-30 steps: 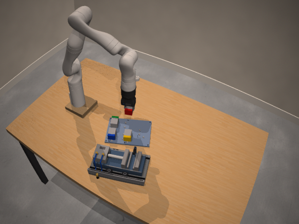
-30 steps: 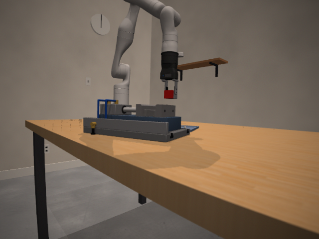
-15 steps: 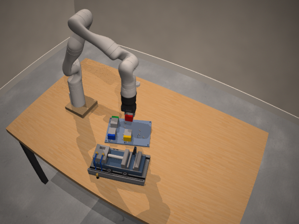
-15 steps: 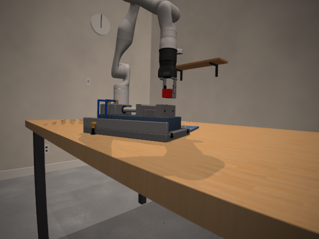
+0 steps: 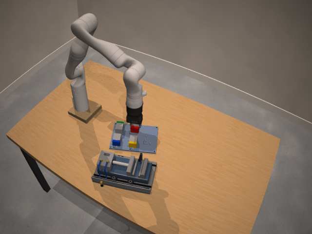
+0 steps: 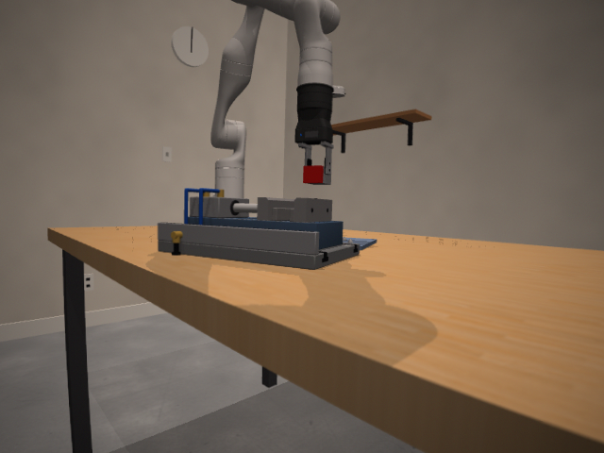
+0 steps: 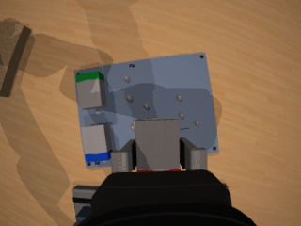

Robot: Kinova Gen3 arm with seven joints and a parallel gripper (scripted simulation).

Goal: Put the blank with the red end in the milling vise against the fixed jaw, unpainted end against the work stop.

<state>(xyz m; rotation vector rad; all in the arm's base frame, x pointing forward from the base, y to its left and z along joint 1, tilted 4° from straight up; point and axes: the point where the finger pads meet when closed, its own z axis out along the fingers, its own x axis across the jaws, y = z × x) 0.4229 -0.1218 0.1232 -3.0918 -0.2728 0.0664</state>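
My gripper is now 120 mm short of the fixed jaw, 180 mm to the left of it and 90 mm above it. The rest, counted from my hand: yellow-ended blank: 10 mm behind, 150 mm below; work stop: 80 mm ahead, 140 mm to the right, 80 mm below; red-ended blank: 20 mm below.
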